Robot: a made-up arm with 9 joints. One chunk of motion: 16 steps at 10 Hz.
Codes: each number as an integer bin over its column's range. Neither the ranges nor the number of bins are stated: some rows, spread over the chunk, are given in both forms.
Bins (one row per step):
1: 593 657 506 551 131 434
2: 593 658 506 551 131 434
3: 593 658 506 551 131 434
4: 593 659 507 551 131 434
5: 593 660 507 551 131 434
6: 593 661 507 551 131 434
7: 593 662 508 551 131 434
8: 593 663 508 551 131 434
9: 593 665 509 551 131 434
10: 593 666 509 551 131 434
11: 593 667 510 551 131 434
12: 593 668 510 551 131 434
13: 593 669 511 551 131 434
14: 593 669 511 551 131 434
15: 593 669 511 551 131 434
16: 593 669 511 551 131 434
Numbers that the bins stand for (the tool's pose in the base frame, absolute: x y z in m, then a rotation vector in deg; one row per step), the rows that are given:
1: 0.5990 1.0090 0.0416 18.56 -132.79 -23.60
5: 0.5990 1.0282 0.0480 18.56 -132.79 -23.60
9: 0.5990 1.0603 0.0609 18.56 -132.79 -23.60
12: 0.5990 1.0795 0.0673 18.56 -132.79 -23.60
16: 0.5990 1.0859 0.0737 18.56 -132.79 -23.60
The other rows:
2: 0.5990 1.0154 0.0416 18.56 -132.79 -23.60
3: 0.5990 1.0154 0.0416 18.56 -132.79 -23.60
4: 0.5990 1.0218 0.0480 18.56 -132.79 -23.60
6: 0.5990 1.0346 0.0480 18.56 -132.79 -23.60
7: 0.5990 1.0410 0.0545 18.56 -132.79 -23.60
8: 0.5990 1.0474 0.0545 18.56 -132.79 -23.60
10: 0.5990 1.0667 0.0609 18.56 -132.79 -23.60
11: 0.5990 1.0731 0.0673 18.56 -132.79 -23.60
13: 0.5990 1.0859 0.0737 18.56 -132.79 -23.60
14: 0.5990 1.0859 0.0737 18.56 -132.79 -23.60
15: 0.5990 1.0859 0.0737 18.56 -132.79 -23.60

